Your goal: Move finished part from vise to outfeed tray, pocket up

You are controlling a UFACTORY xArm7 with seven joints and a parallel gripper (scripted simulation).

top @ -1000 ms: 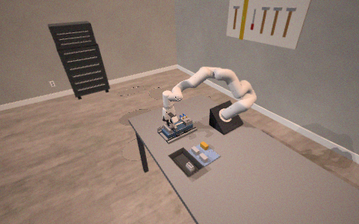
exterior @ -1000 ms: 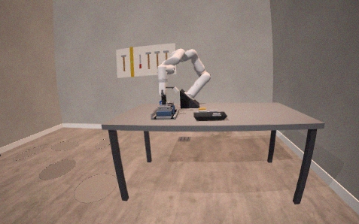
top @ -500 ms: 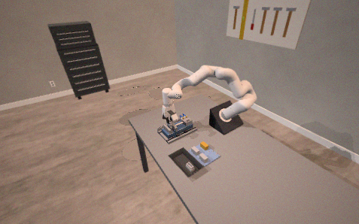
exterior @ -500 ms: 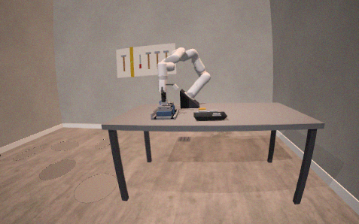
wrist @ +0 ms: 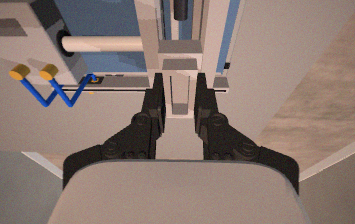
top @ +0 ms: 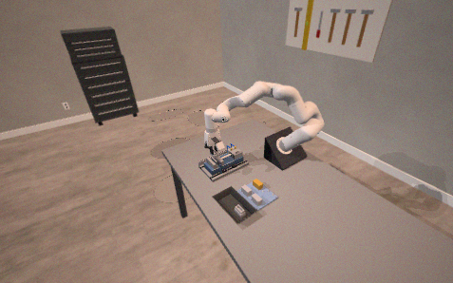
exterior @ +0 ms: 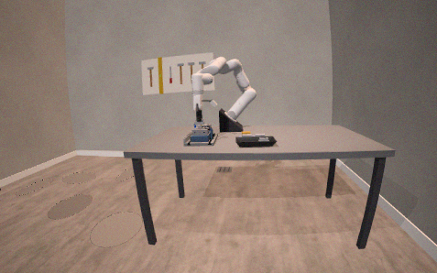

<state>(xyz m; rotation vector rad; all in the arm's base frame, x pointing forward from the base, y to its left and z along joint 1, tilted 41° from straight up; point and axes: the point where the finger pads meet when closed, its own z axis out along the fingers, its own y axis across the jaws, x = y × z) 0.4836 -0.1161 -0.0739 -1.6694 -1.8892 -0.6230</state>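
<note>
Now: hand 90 mm above the vise handle rod and 80 mm past it. Round my hand: vise 130 mm below, 70 mm behind; then orange block 290 mm to the left, 150 mm behind, 140 mm below; then blue plate 340 mm to the left, 160 mm below, 100 mm behind.
</note>
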